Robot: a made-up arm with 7 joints. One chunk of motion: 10 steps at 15 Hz.
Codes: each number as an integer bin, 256 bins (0 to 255) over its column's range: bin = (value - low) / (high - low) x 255, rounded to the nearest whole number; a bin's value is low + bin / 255 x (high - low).
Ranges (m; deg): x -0.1..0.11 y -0.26..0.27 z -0.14..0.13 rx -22..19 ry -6..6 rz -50..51
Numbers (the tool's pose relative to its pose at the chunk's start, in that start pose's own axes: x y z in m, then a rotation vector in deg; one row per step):
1: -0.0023 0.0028 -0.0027 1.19 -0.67 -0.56
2: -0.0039 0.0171 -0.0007 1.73 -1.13 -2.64
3: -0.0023 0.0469 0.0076 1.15 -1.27 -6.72
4: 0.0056 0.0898 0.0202 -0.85 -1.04 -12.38
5: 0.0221 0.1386 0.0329 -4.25 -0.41 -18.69
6: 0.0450 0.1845 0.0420 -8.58 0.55 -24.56
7: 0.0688 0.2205 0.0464 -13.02 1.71 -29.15
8: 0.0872 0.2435 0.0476 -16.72 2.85 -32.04
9: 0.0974 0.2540 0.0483 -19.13 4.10 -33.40
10: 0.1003 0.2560 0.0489 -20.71 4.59 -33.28
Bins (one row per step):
1: 119 126 130 144 113 125
2: 117 133 132 148 103 120
3: 119 148 139 144 101 109
4: 128 168 151 132 105 95
5: 148 192 163 110 119 79
6: 176 214 172 83 139 64
7: 205 231 176 56 164 53
8: 227 242 177 33 188 45
9: 240 247 178 18 215 42
10: 243 248 178 8 225 42

